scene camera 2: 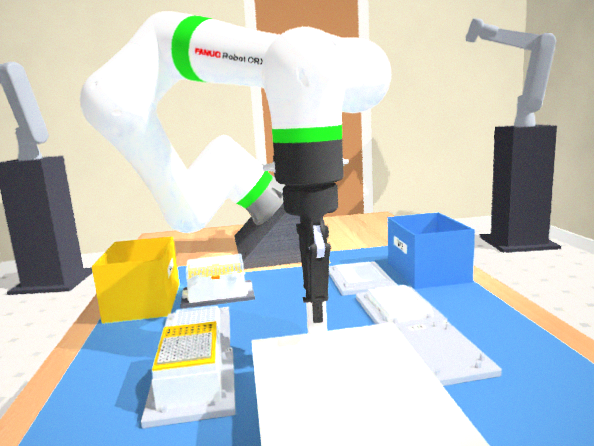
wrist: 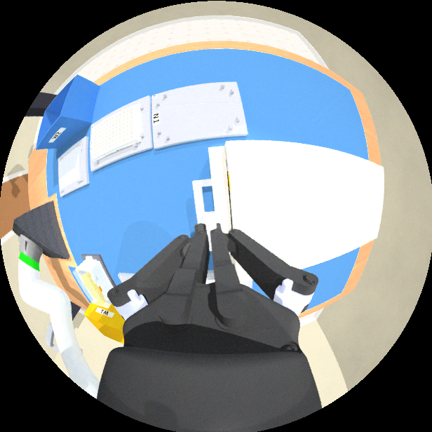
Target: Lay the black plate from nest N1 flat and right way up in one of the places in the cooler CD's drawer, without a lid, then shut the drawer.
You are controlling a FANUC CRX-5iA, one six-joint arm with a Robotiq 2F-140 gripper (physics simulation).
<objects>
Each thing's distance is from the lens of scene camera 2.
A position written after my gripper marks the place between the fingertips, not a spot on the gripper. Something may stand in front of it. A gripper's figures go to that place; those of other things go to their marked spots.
my gripper [scene camera 2: 317,340]: 0.70 m
cooler CD [scene camera 2: 369,378]: 0.56 m
white plate [scene camera 2: 399,301]: 0.90 m
The marked spots on the cooler CD and the white plate are 0.36 m apart.
</objects>
